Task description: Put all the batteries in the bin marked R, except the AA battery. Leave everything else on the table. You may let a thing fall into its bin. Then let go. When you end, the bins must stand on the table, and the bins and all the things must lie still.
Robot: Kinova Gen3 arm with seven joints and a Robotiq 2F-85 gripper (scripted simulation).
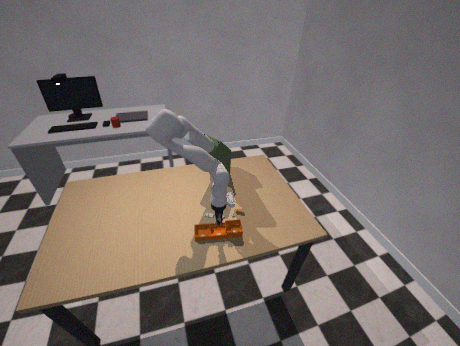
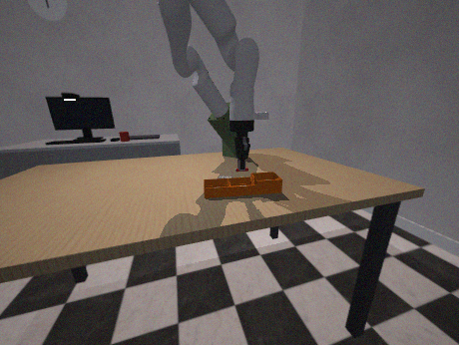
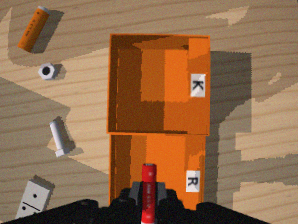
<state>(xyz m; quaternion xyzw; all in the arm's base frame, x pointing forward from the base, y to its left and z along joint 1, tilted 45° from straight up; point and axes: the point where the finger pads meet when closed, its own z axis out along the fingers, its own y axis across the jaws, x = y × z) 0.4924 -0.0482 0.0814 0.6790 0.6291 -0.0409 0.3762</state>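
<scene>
My hand is 1 cm short of the orange bin row and 7 cm above it. Round my hand: thin red battery (2 cm below); white domino tile (13 cm behind, 1 cm to the right, 8 cm below); grey bolt (8 cm behind, 5 cm to the left, 8 cm below).
</scene>
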